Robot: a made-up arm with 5 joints.
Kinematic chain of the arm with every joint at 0, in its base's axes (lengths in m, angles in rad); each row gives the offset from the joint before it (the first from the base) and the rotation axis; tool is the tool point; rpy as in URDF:
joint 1: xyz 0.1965 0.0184 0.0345 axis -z
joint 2: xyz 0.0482 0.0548 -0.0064 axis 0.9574 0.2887 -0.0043
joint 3: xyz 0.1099 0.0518 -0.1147 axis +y
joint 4: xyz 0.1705 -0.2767 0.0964 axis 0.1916 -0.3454 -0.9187
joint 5: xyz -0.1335 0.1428 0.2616 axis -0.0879 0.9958 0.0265
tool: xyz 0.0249 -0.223 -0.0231 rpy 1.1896 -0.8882 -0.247
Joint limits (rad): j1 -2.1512..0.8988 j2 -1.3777..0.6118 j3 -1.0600..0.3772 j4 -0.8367..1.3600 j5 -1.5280..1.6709
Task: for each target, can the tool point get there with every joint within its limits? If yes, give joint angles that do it. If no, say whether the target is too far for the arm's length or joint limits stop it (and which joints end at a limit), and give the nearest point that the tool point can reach.
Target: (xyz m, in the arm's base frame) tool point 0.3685 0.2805 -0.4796
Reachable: no: joint limits stop it (at a limit: joint 2, joint 3) | nearest point 0.4680 0.4321 -0.0671 | short by 0.451 m
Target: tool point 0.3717 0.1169 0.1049
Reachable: yes | joints -1.4293 0.3736 -0.0343 1.1573 -0.7593
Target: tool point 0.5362 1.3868 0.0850
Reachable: no: too far | nearest point 0.3322 0.5649 0.0524 | short by 0.847 m
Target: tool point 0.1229 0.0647 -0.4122
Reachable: no: joint limits stop it (at a limit: joint 1, joint 2, joint 3) | nearest point 0.0496 0.0498 -0.0683 | short by 0.352 m
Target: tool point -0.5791 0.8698 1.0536
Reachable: no: too far | nearest point -0.0902 0.3331 0.4473 | short by 0.946 m
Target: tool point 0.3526 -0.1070 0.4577
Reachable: yes | joints 0.4247 -0.6115 -0.1524 -0.6380 0.9839
